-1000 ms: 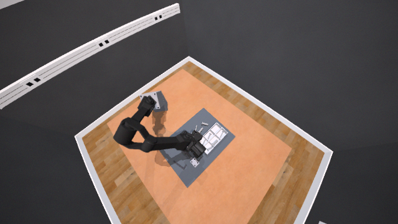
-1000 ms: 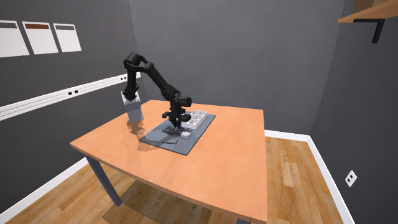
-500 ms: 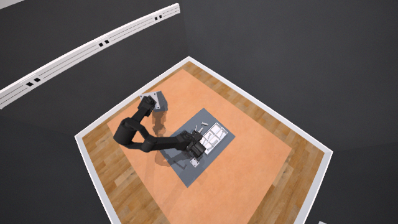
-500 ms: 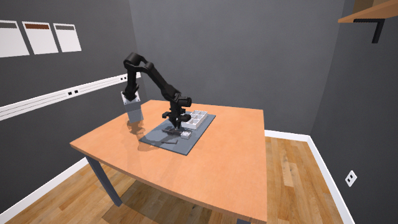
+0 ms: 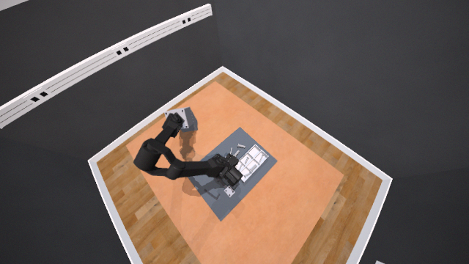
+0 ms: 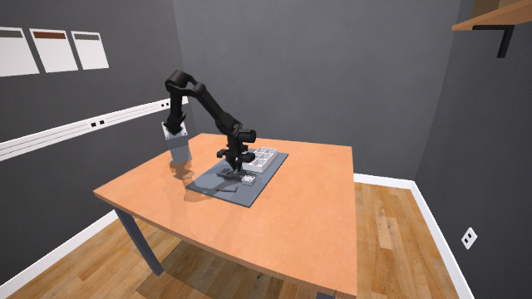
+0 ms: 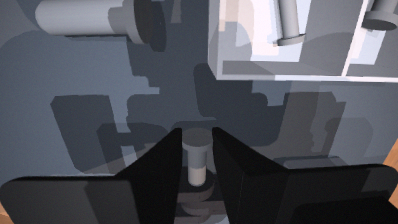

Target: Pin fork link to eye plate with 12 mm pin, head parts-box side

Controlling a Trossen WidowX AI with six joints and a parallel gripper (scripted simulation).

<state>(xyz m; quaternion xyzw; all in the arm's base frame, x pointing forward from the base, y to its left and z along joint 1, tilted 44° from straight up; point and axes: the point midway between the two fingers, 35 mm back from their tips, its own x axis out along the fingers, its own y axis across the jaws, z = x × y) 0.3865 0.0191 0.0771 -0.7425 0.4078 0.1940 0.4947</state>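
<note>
Now: hand 10 mm short of the dark flat bar, 50 mm to the left of it and 30 mm above it. From my hand the other things lie so: dark fork link 30 mm behind, 50 mm to the right, 30 mm below; then grey mat 10 mm ahead, 50 mm to the left, 50 mm below; then thick headed pin 40 mm behind, 70 mm to the left, 30 mm below.
</note>
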